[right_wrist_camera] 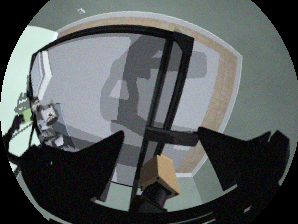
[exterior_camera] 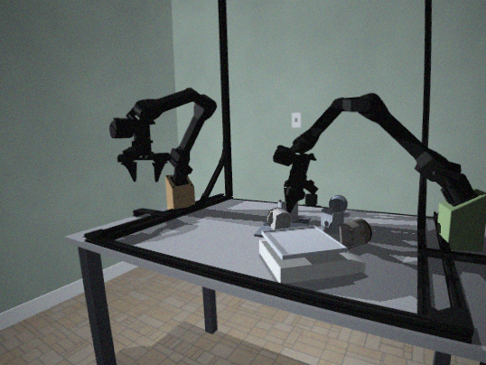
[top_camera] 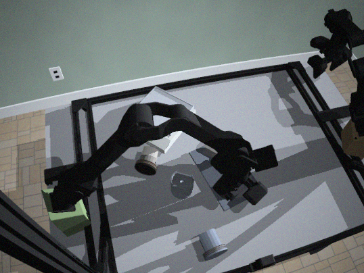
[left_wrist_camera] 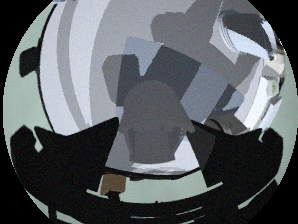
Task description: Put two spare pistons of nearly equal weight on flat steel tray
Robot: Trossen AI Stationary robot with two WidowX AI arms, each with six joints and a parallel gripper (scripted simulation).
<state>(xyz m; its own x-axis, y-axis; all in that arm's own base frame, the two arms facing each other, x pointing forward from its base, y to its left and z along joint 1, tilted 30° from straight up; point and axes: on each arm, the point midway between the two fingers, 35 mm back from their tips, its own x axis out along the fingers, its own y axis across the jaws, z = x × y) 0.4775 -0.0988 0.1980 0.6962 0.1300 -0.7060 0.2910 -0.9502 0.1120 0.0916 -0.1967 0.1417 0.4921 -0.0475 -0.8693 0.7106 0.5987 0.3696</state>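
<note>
Right now my left hand is 7 cm short of the flat steel tray, 1 cm to the right of it and 7 cm above it. Also, from my left hand: white scale: 34 cm ahead, 16 cm to the left, 2 cm below.
</note>
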